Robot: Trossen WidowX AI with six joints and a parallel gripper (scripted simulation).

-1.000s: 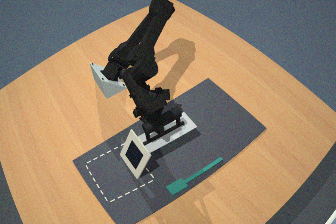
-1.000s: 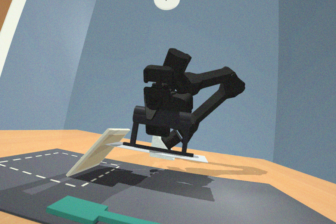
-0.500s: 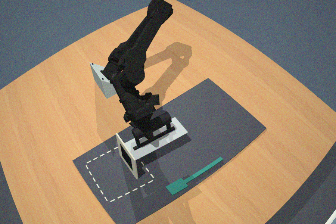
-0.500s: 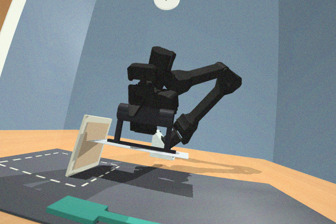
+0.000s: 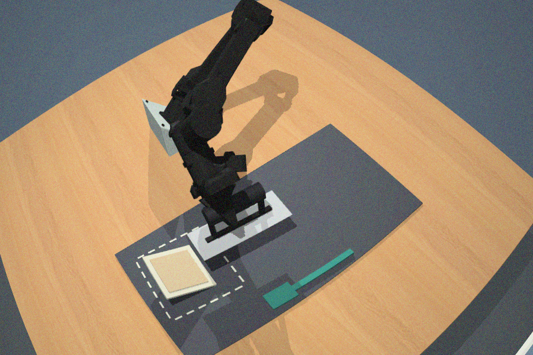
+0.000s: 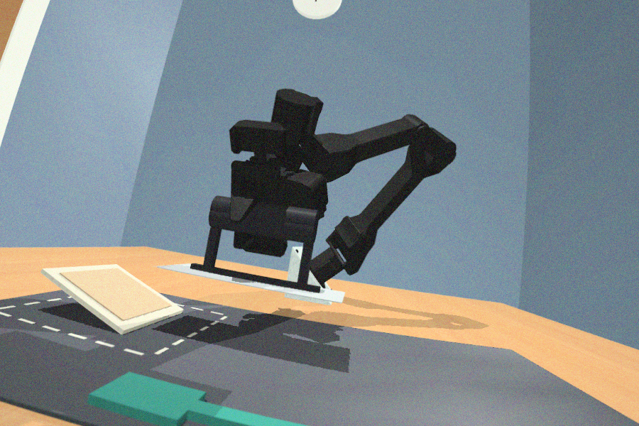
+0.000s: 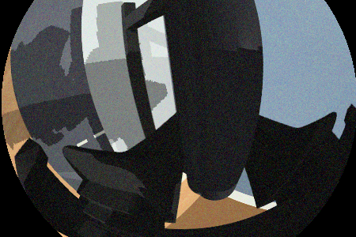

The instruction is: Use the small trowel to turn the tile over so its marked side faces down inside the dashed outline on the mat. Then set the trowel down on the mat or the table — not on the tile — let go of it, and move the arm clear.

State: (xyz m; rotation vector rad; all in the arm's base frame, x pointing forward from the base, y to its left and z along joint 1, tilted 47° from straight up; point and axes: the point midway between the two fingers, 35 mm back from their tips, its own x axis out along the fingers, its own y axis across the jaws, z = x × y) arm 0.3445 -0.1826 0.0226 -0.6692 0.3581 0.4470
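The grey mat is 10 mm ahead of my gripper tip, 70 mm to the left of it and 130 mm below it. The rest, counted from my gripper tip: teal flat paddle 140 mm ahead, 40 mm to the left, 110 mm below; then cream tile 40 mm behind, 130 mm to the right, 90 mm below.
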